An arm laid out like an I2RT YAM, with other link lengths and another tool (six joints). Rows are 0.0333 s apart.
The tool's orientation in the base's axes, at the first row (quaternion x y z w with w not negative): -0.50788, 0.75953, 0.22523, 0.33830
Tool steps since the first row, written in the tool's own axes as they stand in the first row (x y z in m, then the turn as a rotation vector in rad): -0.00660, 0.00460, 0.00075, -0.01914, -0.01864, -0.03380; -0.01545, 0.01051, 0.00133, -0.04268, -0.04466, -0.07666; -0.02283, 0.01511, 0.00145, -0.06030, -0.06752, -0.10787; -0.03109, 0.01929, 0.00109, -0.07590, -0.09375, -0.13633; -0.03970, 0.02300, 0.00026, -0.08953, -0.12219, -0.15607; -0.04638, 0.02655, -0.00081, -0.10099, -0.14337, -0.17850; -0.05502, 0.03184, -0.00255, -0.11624, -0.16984, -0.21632; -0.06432, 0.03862, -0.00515, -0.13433, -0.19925, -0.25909
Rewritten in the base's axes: -0.00235, 0.00636, 0.00439, 0.01247, -0.01846, 0.03688; -0.00539, 0.01450, 0.01057, 0.03030, -0.04324, 0.08310; -0.00772, 0.02091, 0.01596, 0.04702, -0.06248, 0.11712; -0.00958, 0.02738, 0.02233, 0.06712, -0.08237, 0.14780; -0.01104, 0.03356, 0.02928, 0.09124, -0.09836, 0.17119; -0.01292, 0.03832, 0.03495, 0.10734, -0.11475, 0.19475; -0.01610, 0.04450, 0.04252, 0.12490, -0.14137, 0.23144; -0.02073, 0.05107, 0.05116, 0.14450, -0.17076, 0.27356
